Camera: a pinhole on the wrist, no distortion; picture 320 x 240 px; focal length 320.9 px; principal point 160.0 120.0 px. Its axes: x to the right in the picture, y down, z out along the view. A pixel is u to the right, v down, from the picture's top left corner.
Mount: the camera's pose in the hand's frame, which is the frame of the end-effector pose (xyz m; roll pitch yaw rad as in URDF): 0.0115 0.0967 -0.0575 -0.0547 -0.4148 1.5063
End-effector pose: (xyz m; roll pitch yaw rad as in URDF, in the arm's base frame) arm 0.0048 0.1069 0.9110 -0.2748 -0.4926 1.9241
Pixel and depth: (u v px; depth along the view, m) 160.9 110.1 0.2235
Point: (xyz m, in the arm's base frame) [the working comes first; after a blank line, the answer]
In the camera's frame: 0.0006 -0.0069 0.2235

-0.0169 0.0288 1.0343
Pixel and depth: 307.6 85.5 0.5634
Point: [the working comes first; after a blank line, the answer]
In the camera's frame: 0.2591 -0.0606 0.5634

-0.1612 -0.1750 1.3849
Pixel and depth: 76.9 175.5 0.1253
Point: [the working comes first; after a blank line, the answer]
In the camera's frame: -0.0324 0.0217 0.1253

-0.0107 0.0623 0.9323
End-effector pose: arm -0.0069 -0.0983 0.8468 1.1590 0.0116 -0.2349
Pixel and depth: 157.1 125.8 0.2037
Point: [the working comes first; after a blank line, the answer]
In the camera's frame: -0.0018 0.0037 0.2037

-0.0405 -0.2047 0.9111
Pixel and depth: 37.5 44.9 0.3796
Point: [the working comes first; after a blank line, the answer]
In the camera's frame: -0.1449 -0.0888 0.3796

-0.0171 -0.3977 0.7622
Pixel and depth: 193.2 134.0 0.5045
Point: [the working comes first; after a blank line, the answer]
In the camera's frame: 0.0522 0.0220 0.5045

-0.1476 -0.4861 0.9669
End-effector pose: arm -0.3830 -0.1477 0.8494 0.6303 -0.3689 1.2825
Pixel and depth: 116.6 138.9 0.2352
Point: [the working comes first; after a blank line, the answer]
In the camera's frame: -0.0318 0.0139 0.2352

-0.2990 -0.2333 0.9359
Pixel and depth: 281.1 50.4 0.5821
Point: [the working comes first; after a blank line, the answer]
In the camera's frame: 0.2197 -0.1263 0.5821

-0.1268 -0.3084 1.3457
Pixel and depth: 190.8 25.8 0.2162
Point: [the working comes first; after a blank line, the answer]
In the camera's frame: 0.0208 -0.0635 0.2162

-0.3145 -0.1625 0.9980
